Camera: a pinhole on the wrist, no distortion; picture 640 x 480 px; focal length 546.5 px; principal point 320.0 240.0 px. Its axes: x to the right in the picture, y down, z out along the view. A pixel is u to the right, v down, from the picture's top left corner.
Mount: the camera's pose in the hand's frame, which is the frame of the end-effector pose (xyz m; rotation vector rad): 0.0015 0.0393 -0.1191 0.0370 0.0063 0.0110
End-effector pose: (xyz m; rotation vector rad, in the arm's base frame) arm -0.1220 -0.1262 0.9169 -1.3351 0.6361 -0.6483
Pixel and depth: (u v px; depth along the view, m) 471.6 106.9 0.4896
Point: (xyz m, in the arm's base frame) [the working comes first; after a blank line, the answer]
In the camera's frame: 0.1358 -0.1192 0.4896

0.2371 -0.0015 1.0512
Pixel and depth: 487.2 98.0 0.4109
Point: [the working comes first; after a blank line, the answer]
In the camera's frame: 0.1257 -0.1068 0.4109

0.1731 -0.0434 1.0269
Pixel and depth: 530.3 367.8 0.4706
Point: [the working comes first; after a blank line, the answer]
In the camera's frame: 0.1811 0.1101 0.4706

0.2718 -0.0130 0.8196
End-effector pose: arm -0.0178 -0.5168 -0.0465 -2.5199 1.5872 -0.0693
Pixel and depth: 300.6 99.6 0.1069
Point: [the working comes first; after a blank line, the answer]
In the camera's frame: -0.0038 -0.0275 0.1069

-0.0270 -0.5204 -0.0346
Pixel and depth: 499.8 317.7 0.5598
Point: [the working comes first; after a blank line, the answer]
In the camera's frame: 0.1842 0.0796 0.5598

0.0302 -0.6789 -0.5074
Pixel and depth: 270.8 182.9 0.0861
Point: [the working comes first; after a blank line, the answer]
In the camera's frame: -0.0078 -0.0090 0.0861

-0.0485 -0.5270 -0.0177
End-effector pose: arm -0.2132 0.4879 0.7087 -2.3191 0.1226 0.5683
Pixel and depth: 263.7 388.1 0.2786
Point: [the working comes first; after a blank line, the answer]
In the camera's frame: -0.0287 0.0755 0.2786

-0.3217 0.5210 0.5506
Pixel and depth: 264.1 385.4 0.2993
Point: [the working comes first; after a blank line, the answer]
In the camera's frame: -0.0306 0.0796 0.2993

-0.3317 0.5327 0.5360
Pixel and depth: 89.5 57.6 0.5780
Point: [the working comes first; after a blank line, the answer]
In the camera's frame: -0.2438 -0.1929 0.5780

-0.5462 0.9081 0.6382
